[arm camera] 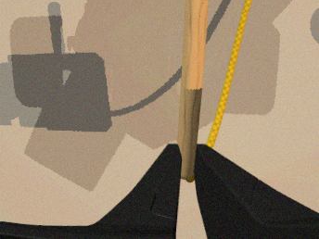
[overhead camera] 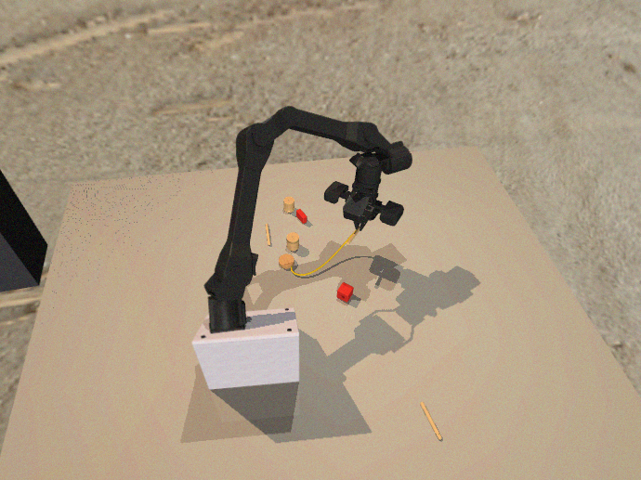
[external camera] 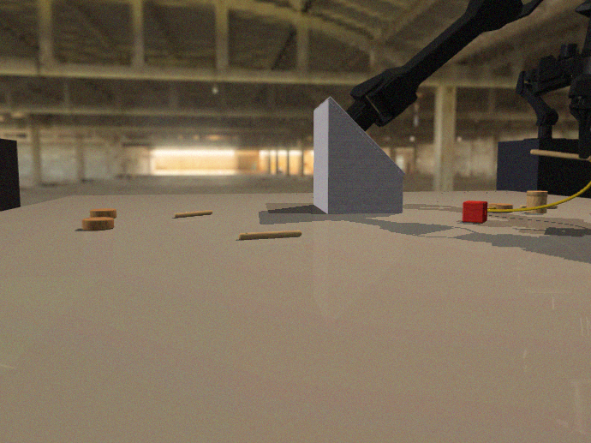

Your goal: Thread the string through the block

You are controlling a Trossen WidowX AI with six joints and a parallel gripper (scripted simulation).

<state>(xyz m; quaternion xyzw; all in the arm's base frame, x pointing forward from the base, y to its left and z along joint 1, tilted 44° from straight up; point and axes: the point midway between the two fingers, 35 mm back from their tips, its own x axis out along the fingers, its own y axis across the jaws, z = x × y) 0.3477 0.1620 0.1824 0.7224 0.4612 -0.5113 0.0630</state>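
Now: the red cube 60 mm behind my gripper tip, 120 mm to the right of it and 80 mm below it. Round my gripper tip: round wooden button (190 mm behind, 90 mm below).
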